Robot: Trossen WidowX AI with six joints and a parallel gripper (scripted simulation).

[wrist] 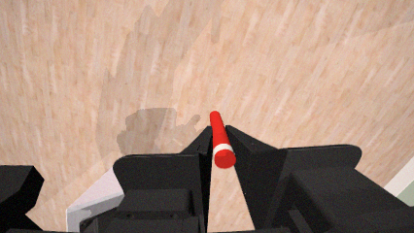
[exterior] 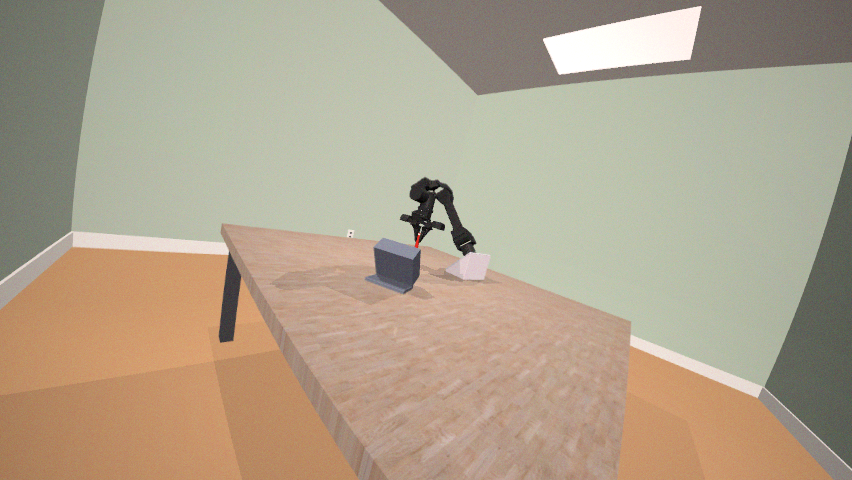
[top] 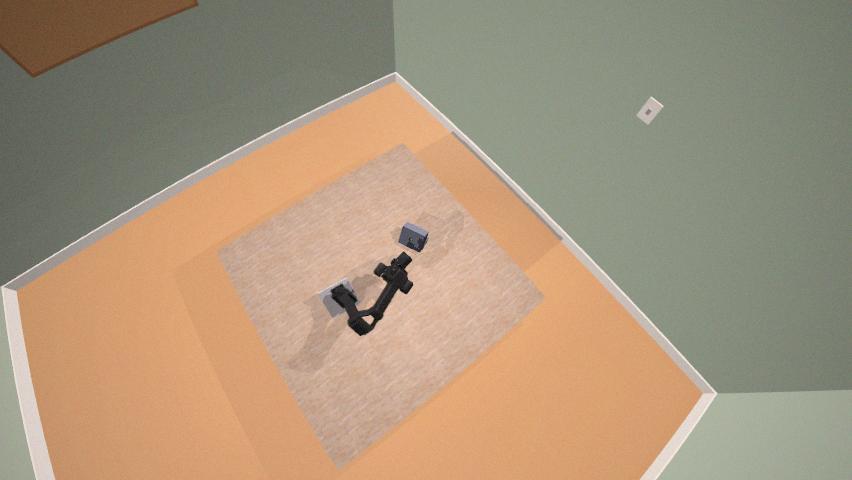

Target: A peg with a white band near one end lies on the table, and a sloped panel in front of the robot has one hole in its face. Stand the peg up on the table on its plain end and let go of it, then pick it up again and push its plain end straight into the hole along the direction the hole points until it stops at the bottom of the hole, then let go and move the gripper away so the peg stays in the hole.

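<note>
The panel lies 22 cm ahead of my gripper tip, 18 cm to the left of it and 4 cm below it. The rest, counted from my gripper tip: flat foot plate (24 cm ahead, 19 cm to the left, 11 cm below); then peg (2 cm above).
</note>
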